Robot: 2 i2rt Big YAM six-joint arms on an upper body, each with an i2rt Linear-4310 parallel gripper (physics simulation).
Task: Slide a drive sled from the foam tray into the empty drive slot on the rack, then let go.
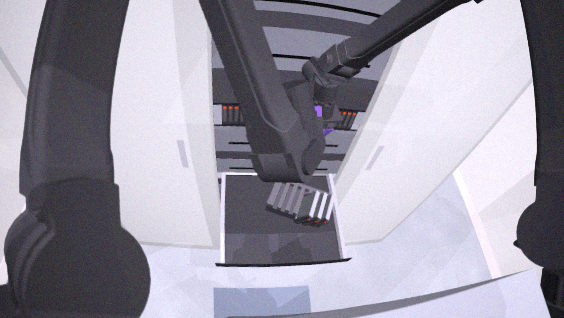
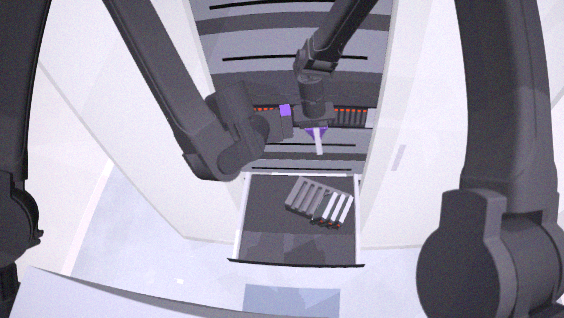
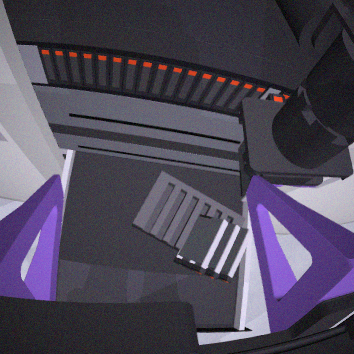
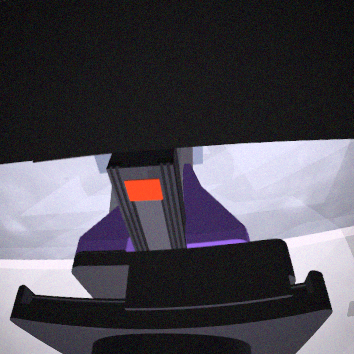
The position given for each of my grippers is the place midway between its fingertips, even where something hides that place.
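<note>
I'm looking at a dark foam tray [image 2: 306, 195], and the tray is visible again at [image 1: 285, 198] and [image 3: 170, 209]. There's also a dark shelf [image 2: 270, 233], plus the white cabinet doors [image 1: 473, 66]. As for my grippers, my right gripper is at [image 2: 317, 139] and [image 3: 257, 176], while my left gripper, at [image 2: 260, 117] and [image 3: 157, 183], is open and holds nothing.
</note>
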